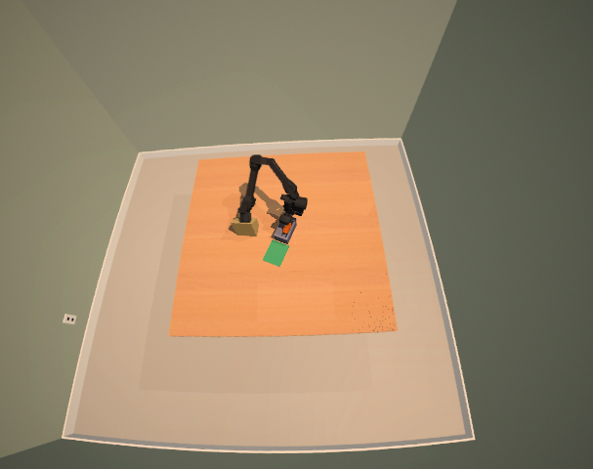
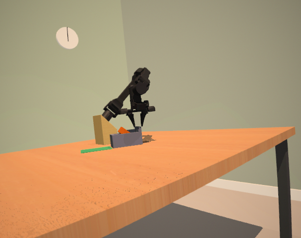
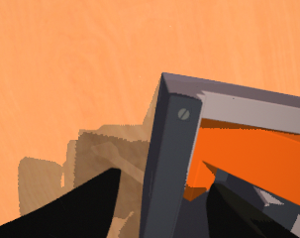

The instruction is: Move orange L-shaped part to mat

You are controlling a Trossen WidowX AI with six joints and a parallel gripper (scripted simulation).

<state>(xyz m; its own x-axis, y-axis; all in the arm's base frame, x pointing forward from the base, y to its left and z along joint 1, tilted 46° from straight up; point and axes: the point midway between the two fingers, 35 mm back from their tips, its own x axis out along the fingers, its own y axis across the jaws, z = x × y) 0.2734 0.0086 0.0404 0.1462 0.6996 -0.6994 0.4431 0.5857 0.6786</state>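
Right now the orange L-shaped part is 5 cm below my gripper tip, 4 cm to the right of it and 3 cm behind it. The rest, counted from my gripper tip: green mat: 20 cm to the right, 11 cm behind, 10 cm below.
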